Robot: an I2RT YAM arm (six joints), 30 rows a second.
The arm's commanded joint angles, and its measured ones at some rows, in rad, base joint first. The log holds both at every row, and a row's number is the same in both.
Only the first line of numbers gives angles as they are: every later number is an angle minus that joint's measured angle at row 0.
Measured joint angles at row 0:
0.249 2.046 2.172 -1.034 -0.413 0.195
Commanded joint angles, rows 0 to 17:
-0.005 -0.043 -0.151 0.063 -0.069 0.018
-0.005 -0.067 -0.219 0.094 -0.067 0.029
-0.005 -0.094 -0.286 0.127 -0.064 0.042
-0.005 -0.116 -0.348 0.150 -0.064 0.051
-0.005 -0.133 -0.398 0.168 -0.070 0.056
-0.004 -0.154 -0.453 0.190 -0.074 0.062
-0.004 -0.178 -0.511 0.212 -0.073 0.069
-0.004 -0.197 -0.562 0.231 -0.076 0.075
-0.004 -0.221 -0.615 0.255 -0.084 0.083
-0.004 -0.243 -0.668 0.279 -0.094 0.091
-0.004 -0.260 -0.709 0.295 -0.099 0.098
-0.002 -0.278 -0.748 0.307 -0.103 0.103
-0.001 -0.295 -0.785 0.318 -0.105 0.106
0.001 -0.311 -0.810 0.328 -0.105 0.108
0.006 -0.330 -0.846 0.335 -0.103 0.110
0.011 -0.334 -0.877 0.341 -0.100 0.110
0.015 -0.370 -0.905 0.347 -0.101 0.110
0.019 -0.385 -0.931 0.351 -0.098 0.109
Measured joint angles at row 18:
0.024 -0.325 -0.882 0.333 -0.125 0.094
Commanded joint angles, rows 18 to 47:
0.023 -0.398 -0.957 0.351 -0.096 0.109
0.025 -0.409 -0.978 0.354 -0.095 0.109
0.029 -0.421 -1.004 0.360 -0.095 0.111
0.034 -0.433 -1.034 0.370 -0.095 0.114
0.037 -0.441 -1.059 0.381 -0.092 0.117
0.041 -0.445 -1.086 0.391 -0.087 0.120
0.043 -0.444 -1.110 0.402 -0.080 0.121
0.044 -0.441 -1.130 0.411 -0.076 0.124
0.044 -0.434 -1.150 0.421 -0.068 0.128
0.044 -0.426 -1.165 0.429 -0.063 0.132
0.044 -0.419 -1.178 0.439 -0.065 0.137
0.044 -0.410 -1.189 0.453 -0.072 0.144
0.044 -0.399 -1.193 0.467 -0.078 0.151
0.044 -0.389 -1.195 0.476 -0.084 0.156
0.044 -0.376 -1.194 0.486 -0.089 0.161
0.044 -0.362 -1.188 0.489 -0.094 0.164
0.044 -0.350 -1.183 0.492 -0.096 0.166
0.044 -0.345 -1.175 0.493 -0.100 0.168
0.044 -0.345 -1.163 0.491 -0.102 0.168
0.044 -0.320 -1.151 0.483 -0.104 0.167
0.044 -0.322 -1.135 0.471 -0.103 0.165
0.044 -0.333 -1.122 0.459 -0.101 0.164
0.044 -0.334 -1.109 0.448 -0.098 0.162
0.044 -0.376 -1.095 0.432 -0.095 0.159
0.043 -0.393 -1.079 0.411 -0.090 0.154
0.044 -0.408 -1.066 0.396 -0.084 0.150
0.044 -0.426 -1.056 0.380 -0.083 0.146
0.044 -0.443 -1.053 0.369 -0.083 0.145
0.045 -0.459 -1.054 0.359 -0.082 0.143
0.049 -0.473 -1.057 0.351 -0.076 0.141
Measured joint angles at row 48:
0.054 -0.413 -1.077 0.427 -0.109 0.152
